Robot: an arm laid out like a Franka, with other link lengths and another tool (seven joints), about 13 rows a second.
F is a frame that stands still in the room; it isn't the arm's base.
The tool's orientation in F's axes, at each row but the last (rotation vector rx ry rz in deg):
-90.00 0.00 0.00
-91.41 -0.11 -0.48
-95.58 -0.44 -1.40
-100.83 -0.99 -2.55
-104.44 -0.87 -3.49
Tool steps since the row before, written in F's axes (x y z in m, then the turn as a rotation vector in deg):
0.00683 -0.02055 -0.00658 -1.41 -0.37 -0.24
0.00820 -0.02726 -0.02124 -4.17 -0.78 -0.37
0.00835 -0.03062 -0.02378 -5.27 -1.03 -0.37
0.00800 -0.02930 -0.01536 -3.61 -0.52 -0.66
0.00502 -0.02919 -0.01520 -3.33 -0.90 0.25
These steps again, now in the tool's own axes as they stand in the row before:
0.00683 0.00658 -0.02055 -1.41 0.24 -0.37
0.00817 0.02196 -0.02669 -4.17 0.36 -0.79
0.00815 0.02681 -0.02807 -5.27 0.37 -1.05
0.00777 0.02089 -0.02573 -3.63 0.61 -0.46
0.00490 0.02222 -0.02430 -3.29 -0.16 -1.05

